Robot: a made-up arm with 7 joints. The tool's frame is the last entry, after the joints.
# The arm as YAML. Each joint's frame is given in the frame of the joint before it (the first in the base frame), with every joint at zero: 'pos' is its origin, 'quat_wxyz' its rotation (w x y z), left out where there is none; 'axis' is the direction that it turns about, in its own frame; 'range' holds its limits. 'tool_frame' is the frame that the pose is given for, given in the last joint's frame.
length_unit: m
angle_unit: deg
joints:
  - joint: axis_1
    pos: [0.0, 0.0, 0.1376]
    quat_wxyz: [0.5, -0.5, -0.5, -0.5]
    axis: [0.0, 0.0, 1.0]
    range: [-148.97, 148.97]
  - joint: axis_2
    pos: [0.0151, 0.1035, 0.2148]
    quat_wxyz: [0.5, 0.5, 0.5, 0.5]
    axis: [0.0, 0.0, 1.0]
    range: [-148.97, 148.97]
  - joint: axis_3
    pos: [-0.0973, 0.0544, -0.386]
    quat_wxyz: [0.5, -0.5, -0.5, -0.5]
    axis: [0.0, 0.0, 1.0]
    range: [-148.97, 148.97]
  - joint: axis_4
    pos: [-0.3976, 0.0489, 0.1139]
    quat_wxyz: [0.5, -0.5, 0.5, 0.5]
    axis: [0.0, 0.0, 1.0]
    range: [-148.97, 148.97]
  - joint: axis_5
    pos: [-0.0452, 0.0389, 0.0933]
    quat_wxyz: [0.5, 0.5, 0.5, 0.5]
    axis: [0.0, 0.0, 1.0]
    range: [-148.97, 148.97]
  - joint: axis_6
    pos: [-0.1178, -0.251, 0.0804]
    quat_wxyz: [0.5, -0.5, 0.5, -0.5]
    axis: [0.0, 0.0, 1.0]
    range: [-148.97, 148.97]
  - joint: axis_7
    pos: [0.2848, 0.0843, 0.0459]
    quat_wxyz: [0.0, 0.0, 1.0, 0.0]
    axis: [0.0, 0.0, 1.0]
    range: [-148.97, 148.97]
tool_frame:
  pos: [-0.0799, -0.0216, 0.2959]
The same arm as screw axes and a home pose.
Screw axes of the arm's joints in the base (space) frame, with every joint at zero. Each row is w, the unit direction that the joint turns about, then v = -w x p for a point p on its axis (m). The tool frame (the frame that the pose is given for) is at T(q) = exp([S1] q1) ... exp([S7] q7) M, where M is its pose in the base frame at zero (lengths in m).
S1 = (0, 1, 0, -0.1376, 0, 0)
S2 = (0, 0, 1, 0.2148, -0.1035, 0)
S3 = (0, 1, 0, 0.2333, 0, 0.0062)
S4 = (1, 0, 0, 0, -0.6309, -0.3831)
S5 = (0, -1, 0, -0.6698, 0, -0.1484)
S6 = (0, 0, -1, -0.3479, -0.1026, 0)
S7 = (0, 0, 1, 0.4322, 0.3874, 0)
M: xyz -0.4673 0.4106 -0.302 (m) quaternion w x y z 1 0 0 0
Joint limits (rad, base to tool): -2.6..2.6 -2.6..2.6 -2.6..2.6 -2.6..2.6 -2.6..2.6 -2.6..2.6 -2.6..2.6

